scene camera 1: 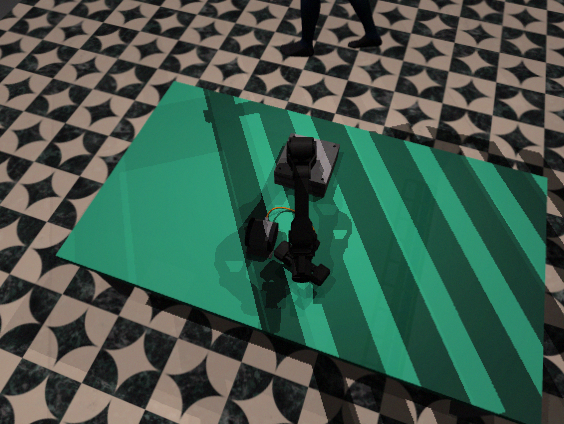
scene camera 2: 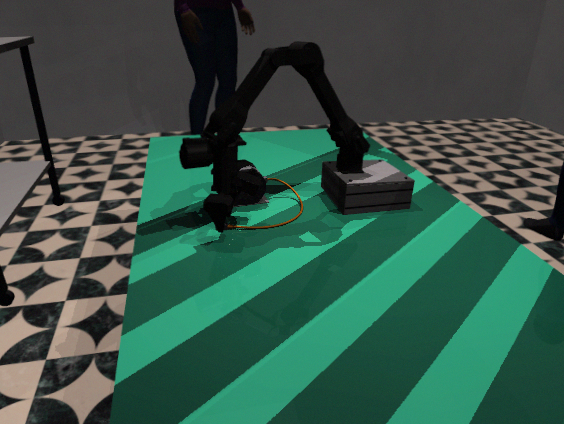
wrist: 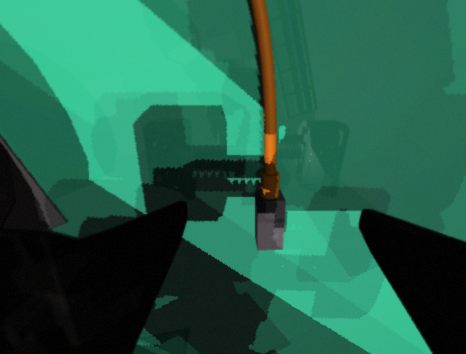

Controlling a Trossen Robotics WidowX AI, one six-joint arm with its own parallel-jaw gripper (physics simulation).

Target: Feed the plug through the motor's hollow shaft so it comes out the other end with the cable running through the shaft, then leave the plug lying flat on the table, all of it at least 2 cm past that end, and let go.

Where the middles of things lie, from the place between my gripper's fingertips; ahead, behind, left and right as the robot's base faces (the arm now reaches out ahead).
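Labels:
Dark plug (wrist: 269,213): my hand 10 mm above it, 10 mm short of it.

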